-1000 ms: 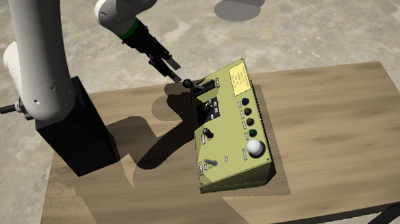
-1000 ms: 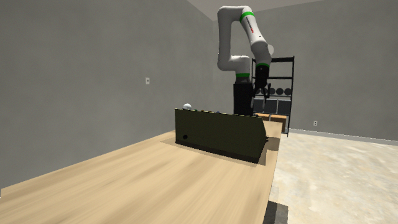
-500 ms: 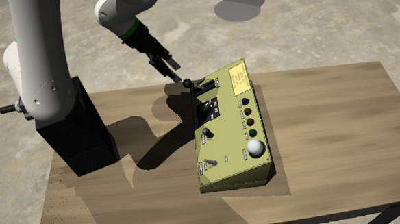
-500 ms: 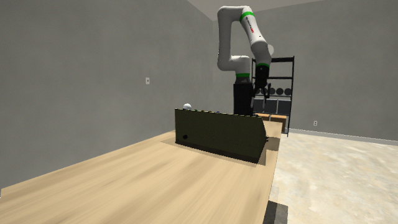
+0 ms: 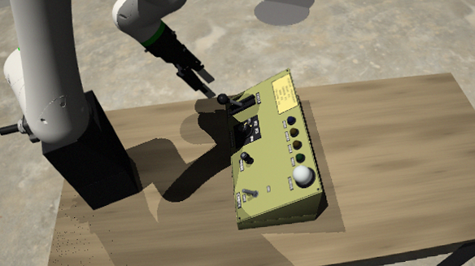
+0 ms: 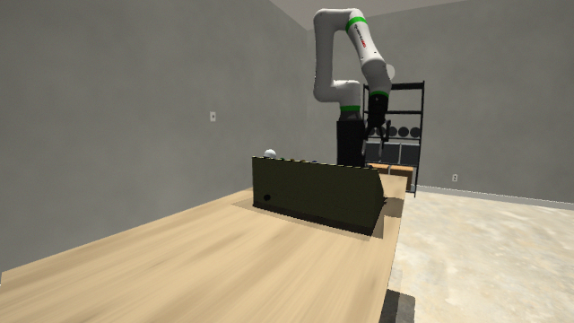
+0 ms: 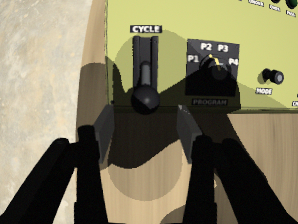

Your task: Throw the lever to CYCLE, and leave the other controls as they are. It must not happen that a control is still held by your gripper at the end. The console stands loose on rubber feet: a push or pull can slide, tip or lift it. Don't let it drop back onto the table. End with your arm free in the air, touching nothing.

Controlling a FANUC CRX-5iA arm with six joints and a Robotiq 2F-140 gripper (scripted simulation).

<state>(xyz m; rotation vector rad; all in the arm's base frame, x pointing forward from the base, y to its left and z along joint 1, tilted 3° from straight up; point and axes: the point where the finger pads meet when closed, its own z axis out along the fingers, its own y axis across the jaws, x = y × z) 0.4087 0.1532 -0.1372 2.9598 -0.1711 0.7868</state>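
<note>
My gripper is now 10 cm above the lever, 8 cm short of it and 1 cm to the left of it. The rest, counted from my hand: olive console: 20 cm to the right, 13 cm below, 12 cm ahead; then toggle switch: 37 cm to the right, 12 cm below, 6 cm ahead; then rotary selector: 13 cm to the right, 11 cm below, 10 cm ahead.
</note>
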